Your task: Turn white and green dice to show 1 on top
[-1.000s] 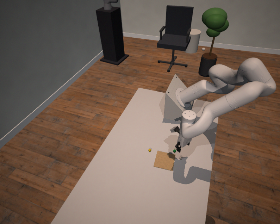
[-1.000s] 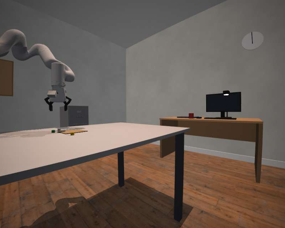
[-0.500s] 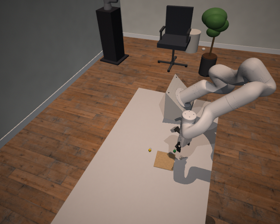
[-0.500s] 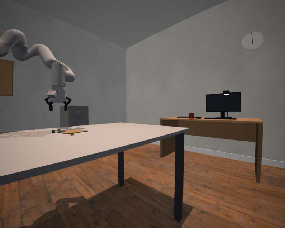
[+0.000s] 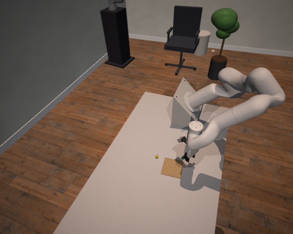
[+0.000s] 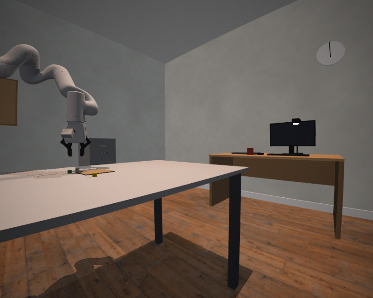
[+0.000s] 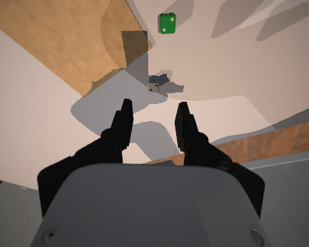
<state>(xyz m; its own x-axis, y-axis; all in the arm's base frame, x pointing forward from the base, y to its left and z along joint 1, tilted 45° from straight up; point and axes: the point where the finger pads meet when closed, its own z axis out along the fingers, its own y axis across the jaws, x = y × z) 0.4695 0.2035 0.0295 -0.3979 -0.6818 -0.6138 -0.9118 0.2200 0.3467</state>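
The white die lies 1 cm to the left of my hand and 9 cm below it. From my hand the other things lie so: mat (7 cm ahead, 9 cm to the right, 10 cm below); then yellow die (4 cm ahead, 23 cm to the right, 9 cm below); then green die (4 cm behind, 6 cm to the right, 9 cm below).
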